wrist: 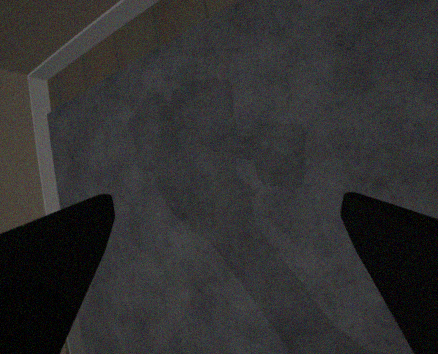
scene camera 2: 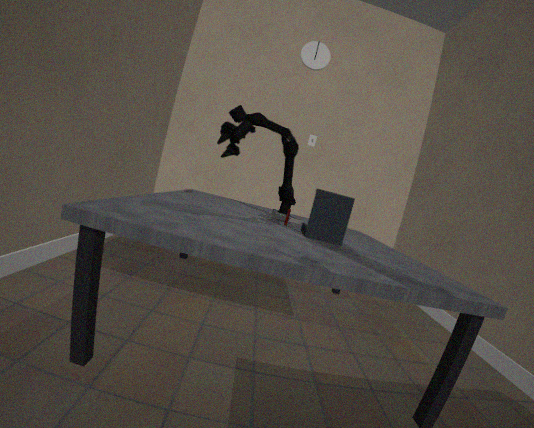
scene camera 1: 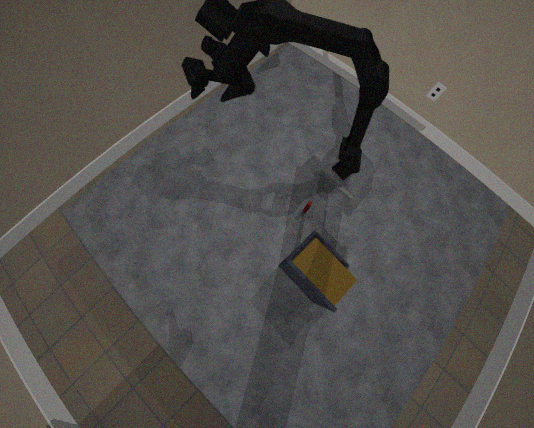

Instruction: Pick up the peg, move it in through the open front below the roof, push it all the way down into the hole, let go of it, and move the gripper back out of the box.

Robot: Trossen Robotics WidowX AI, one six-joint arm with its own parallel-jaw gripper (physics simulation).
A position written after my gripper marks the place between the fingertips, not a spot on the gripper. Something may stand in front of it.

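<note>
From scene camera 1 you'd see my gripper [scene camera 1: 207, 99], which is open and holding nothing, and there's a box [scene camera 1: 314, 266] in that view too. The wrist view has my gripper [wrist: 229, 204] in it as well. And in scene camera 2 you'd find the box [scene camera 2: 329, 217] again.
</note>
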